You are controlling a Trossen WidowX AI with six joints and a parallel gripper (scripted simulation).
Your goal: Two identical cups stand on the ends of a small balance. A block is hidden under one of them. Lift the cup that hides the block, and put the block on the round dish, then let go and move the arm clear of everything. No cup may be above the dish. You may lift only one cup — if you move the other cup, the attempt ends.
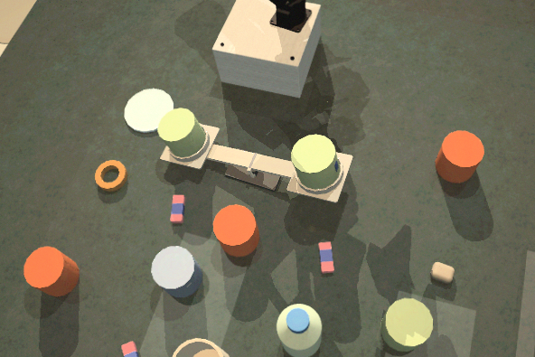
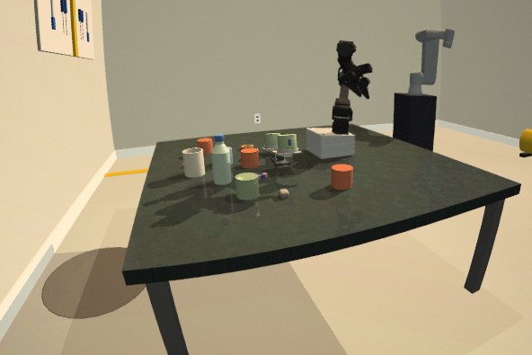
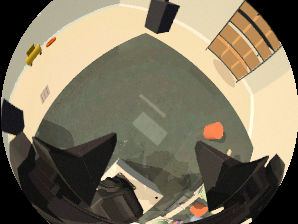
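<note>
Right now my gripper tip is 36 cm short of the teal block, 21 cm to the left of it and 22 cm above it. The rest, counted from my gripper tip: beige lump 40 cm ahead, 30 cm to the left, 26 cm below; round white dish 32 cm ahead, 33 cm to the right, 26 cm below; grey-blue cup 59 cm ahead, 8 cm to the right, 23 cm below.
</note>
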